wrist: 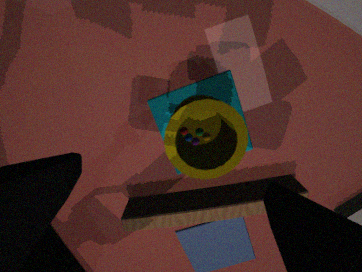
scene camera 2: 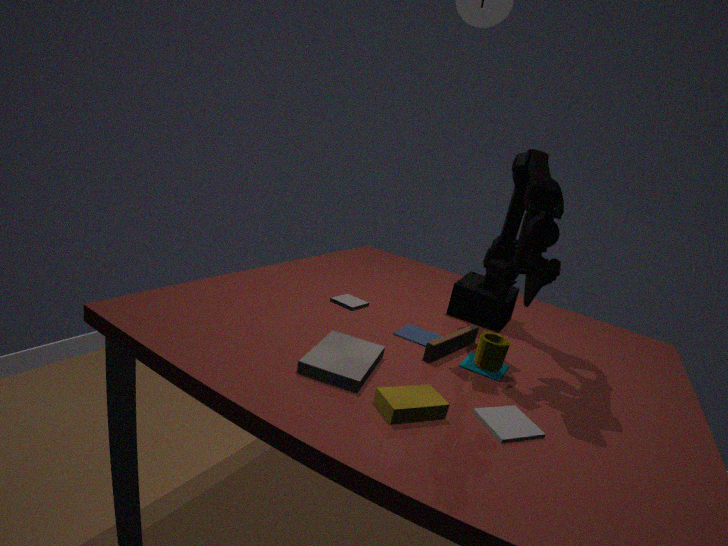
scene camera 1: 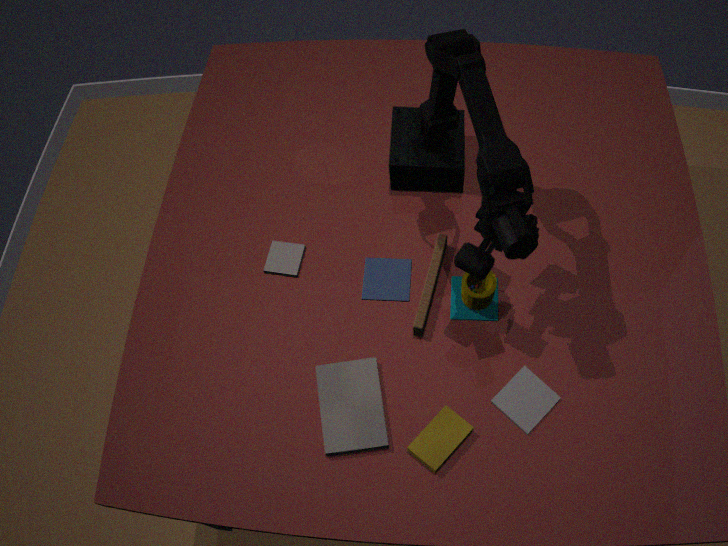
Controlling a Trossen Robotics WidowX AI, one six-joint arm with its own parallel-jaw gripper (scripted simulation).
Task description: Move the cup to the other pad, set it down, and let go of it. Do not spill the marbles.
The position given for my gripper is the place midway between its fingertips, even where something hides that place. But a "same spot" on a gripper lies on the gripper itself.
My gripper shows in the wrist view (175, 178), in scene camera 2 and in scene camera 1. The same spot on a wooden bar: (wrist: 244, 199) is (scene camera 2: 450, 341). One and the same spot on my gripper: (scene camera 1: 474, 260) is (scene camera 2: 503, 262).
